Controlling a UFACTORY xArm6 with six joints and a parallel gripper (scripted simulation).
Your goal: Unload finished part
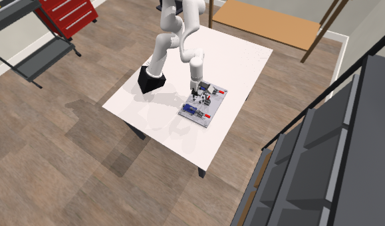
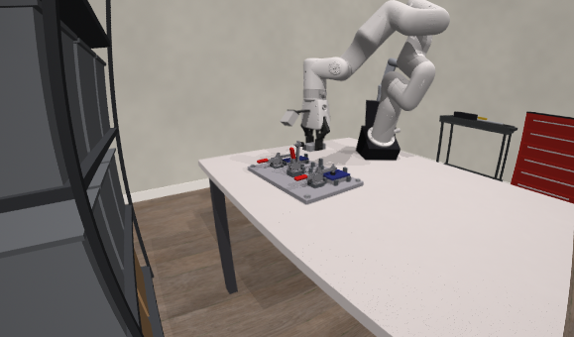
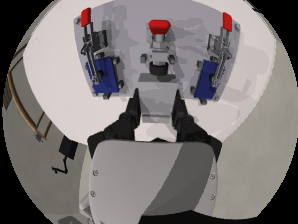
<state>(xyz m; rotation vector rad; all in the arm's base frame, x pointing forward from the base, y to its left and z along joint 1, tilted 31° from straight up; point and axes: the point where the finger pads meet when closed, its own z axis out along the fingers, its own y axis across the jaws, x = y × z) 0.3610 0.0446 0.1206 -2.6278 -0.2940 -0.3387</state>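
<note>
The blue blank is 110 mm to the left of my hand, 80 mm below it and 30 mm behind it. Also, from my hand: grey finished part 10 mm below, 10 mm behind; grey fixture plate 100 mm below, 50 mm ahead, 10 mm to the left.
</note>
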